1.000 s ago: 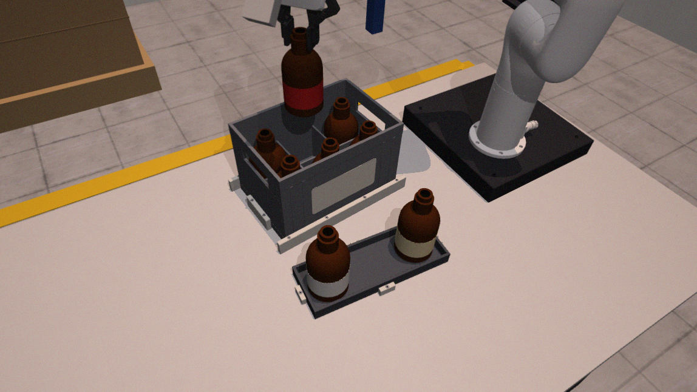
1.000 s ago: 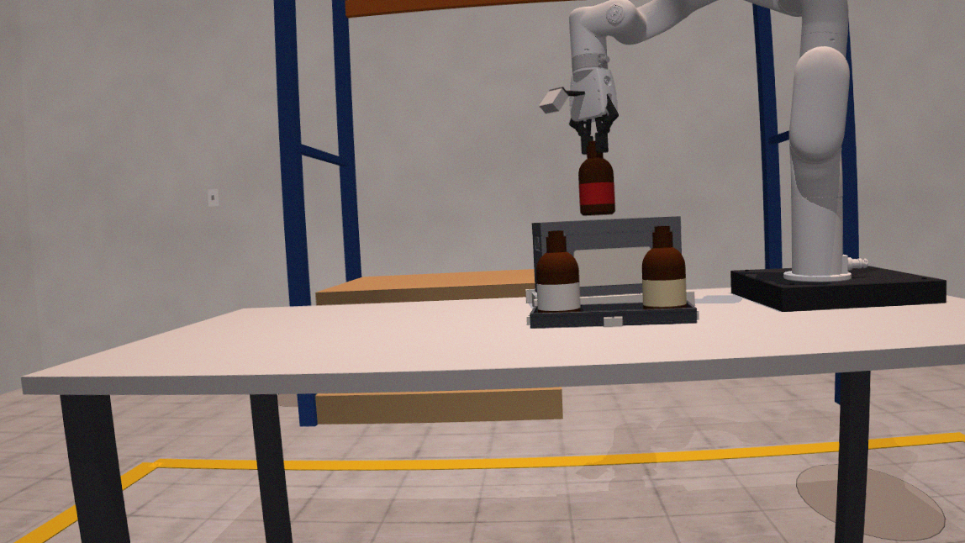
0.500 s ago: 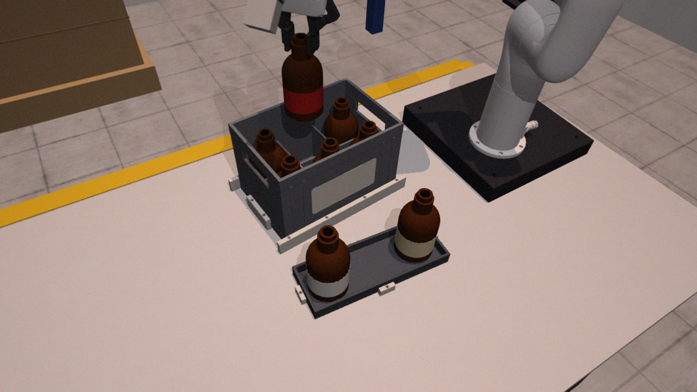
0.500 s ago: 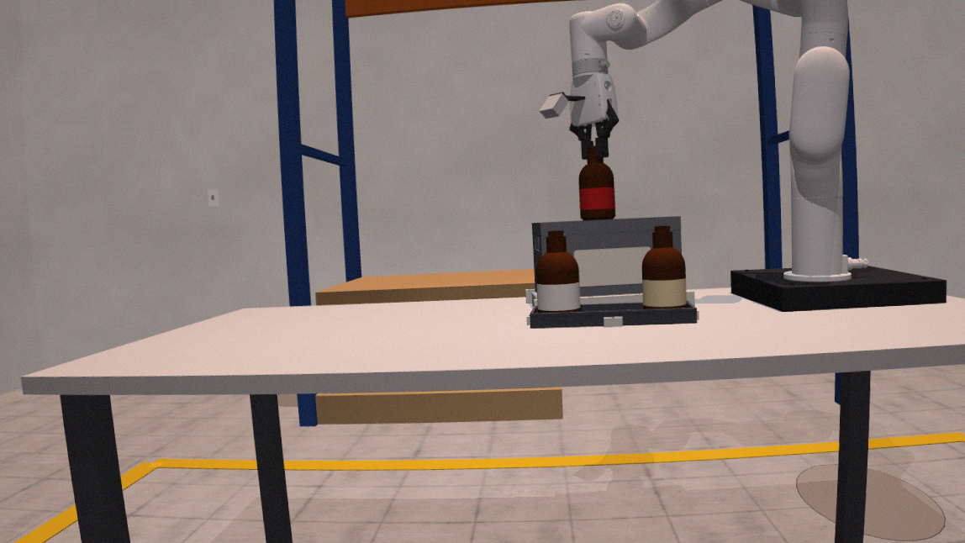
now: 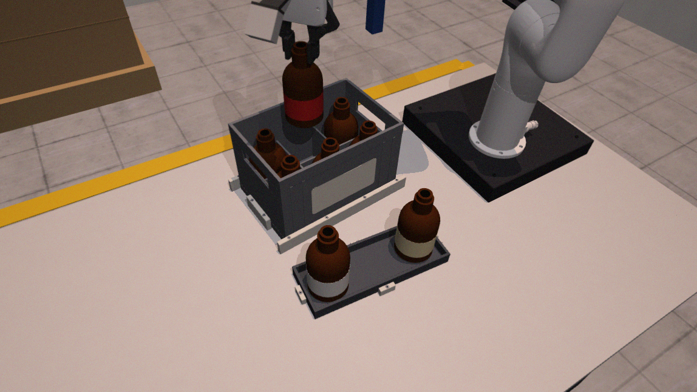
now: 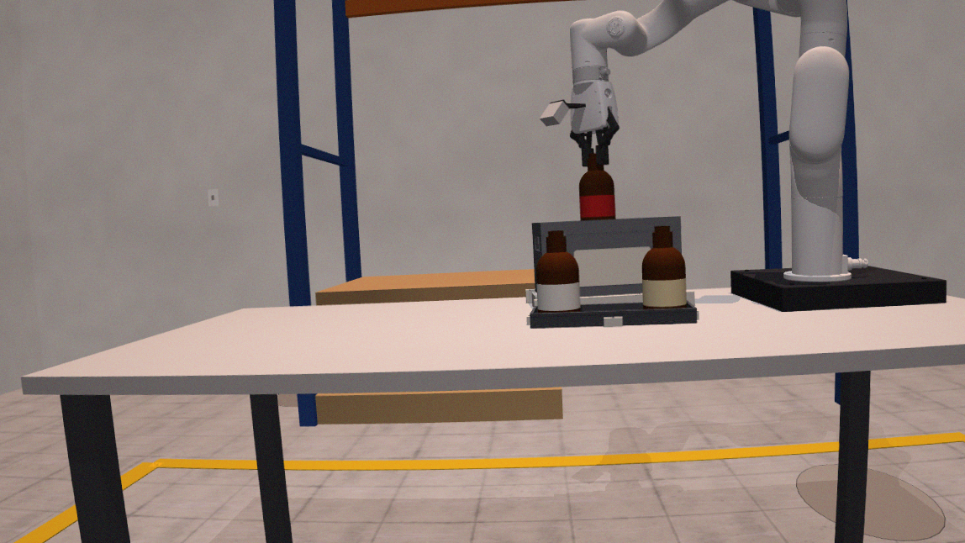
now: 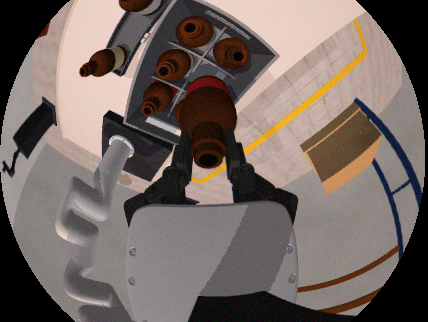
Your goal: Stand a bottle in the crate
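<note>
The dark grey crate lies 23 cm below my hand, 4 cm to the left of it and 1 cm behind it. From my hand the other things lie so: dark tray 30 cm below, 27 cm to the left, 2 cm behind.
</note>
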